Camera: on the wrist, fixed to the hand. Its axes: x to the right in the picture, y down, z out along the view.
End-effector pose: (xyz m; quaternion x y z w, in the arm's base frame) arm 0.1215 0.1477 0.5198 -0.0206 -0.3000 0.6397 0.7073
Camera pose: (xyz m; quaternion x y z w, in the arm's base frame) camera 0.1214 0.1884 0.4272 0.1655 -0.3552 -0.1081 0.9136
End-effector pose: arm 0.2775 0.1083 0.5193 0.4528 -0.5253 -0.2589 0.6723
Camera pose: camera 0.3568 0.1591 0.5564 0.5810 -0.0546 -0.7604 0.2851
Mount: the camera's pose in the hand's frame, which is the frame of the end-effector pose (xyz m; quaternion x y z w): 0.0005 0.0457 -0.0903 -0.1238 -0.0808 -0.7179 0.6803
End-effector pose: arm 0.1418 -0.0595 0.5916 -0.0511 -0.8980 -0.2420 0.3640
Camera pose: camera 0.2105 -0.0620 0.6659 -0.5453 0.6470 0.5330 0.0050
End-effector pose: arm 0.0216 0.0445 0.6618 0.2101 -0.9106 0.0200 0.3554
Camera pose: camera 0.0608 0.1027 0.7347 0.7542 -0.4998 -0.3712 0.2086
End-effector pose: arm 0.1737 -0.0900 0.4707 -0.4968 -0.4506 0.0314 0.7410
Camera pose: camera 0.2555 -0.1306 0.4270 -0.1037 -0.7270 -0.5263 0.4287
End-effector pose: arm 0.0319 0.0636 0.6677 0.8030 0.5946 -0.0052 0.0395
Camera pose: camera 0.0722 0.0571 0.7603 0.1141 0.9784 -0.0232 0.1706
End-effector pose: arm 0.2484 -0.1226 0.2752 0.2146 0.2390 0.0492 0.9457
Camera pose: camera 0.2065 -0.0467 0.2229 -0.1387 0.2342 -0.6332 0.7246
